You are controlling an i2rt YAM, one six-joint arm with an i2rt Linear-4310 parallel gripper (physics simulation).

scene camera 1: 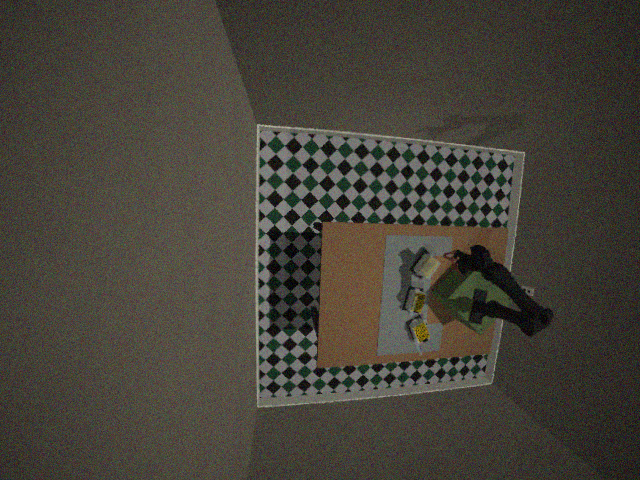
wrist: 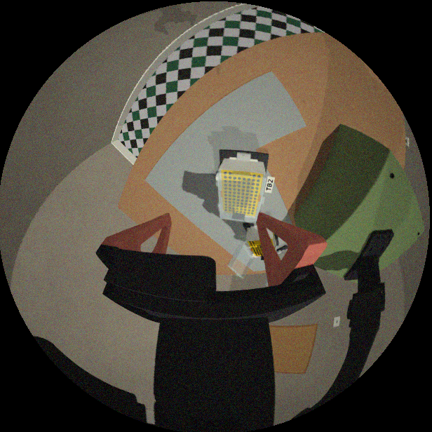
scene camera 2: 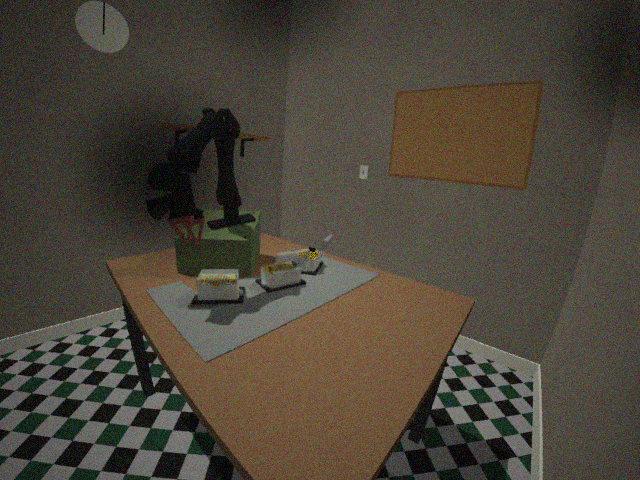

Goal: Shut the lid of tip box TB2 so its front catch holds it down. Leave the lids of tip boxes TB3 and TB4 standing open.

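Places are measured from the arm's base along level axes (x ahead, y left, z up), in millimetres.
Pixels of known places: gripper, fingertip midpoint: (scene camera 1: 446, 260) (scene camera 2: 193, 243); arm's base at its link origin: (scene camera 1: 477, 306) (scene camera 2: 231, 222).
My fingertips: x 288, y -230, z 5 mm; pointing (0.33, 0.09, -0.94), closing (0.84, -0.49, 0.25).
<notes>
For each thing: its top centre in the pictures, then the offset to it from my fingertips. "pt": a spot on its surface instead. Level surfaces: height alone.
- Tip box TB2 at its top centre: (scene camera 2: 219, 272) (scene camera 1: 431, 268) dx +1, dy +74, dz -105 mm
- middle box at a spot on its surface: (scene camera 2: 280, 274) pt dx +80, dy +257, dz -119 mm
- far box at its top centre: (scene camera 2: 306, 252) (scene camera 1: 424, 332) dx -74, dy +477, dz -117 mm
- grey-blue mat at its surface level: dz -183 mm
- wooden table at its surface level: dz -186 mm
Tip box TB2 (scene camera 1: 426, 266) (scene camera 2: 218, 287) (wrist: 241, 192) is white with a yellow rack, nearest the gripper. Its clear lid lies down over the rack; a pale tab shows at its front edge, but whether the catch holds is too small to tell. Two more tip boxes stand in a row past it, a middle box (scene camera 1: 415, 301) (scene camera 2: 280, 275) and a far box (scene camera 1: 419, 330) (scene camera 2: 310, 261), both with yellow racks uncovered. Their labels are unreadable. A raised clear lid (wrist: 240, 260) shows in the wrist view. My gripper (scene camera 1: 449, 255) (scene camera 2: 187, 228) (wrist: 213, 217) is open and empty, raised behind TB2.
The boxes stand on a grey-blue mat (scene camera 1: 395, 330) (scene camera 2: 206, 346) (wrist: 200, 130) on the wooden table (scene camera 1: 348, 294) (scene camera 2: 341, 382) (wrist: 350, 75). A green block (scene camera 1: 475, 294) (scene camera 2: 214, 255) (wrist: 370, 200) under the arm's base stands close behind the row.
</notes>
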